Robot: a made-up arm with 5 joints.
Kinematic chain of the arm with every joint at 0, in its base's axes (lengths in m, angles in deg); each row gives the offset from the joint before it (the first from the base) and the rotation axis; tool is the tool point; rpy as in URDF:
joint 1: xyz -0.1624 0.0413 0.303 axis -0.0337 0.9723 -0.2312
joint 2: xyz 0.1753 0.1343 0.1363 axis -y
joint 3: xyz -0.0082 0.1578 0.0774 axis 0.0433 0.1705 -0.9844
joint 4: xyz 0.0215 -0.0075 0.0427 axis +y
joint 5: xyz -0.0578 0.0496 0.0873 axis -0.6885 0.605 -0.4
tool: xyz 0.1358 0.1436 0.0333 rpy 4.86 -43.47 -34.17
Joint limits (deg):
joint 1: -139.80..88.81
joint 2: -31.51..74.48
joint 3: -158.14..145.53
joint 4: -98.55..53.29
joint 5: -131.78..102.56
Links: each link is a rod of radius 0.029 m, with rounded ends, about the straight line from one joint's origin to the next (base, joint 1, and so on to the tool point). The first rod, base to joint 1, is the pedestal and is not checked.
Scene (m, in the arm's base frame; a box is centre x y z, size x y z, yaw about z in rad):
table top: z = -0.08
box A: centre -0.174 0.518 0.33 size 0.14 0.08 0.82 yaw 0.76
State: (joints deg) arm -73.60 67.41 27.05 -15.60 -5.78
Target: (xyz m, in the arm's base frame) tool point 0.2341 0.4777 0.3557
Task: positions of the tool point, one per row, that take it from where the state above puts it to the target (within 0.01 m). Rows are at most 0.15 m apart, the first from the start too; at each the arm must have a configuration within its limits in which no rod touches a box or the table.
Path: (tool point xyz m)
1: -0.5832 0.3428 0.4825
2: -0.5006 0.3042 0.5926
3: -0.3842 0.2716 0.6586
4: -0.2587 0.2511 0.6770
5: -0.1455 0.2451 0.6570
6: -0.0756 0.2829 0.6724
7: 0.0038 0.3238 0.6655
8: 0.0832 0.3645 0.6331
9: 0.1521 0.4021 0.5776
10: 0.2022 0.4345 0.5060
11: 0.2291 0.4601 0.4284
12: 0.2341 0.4777 0.3557

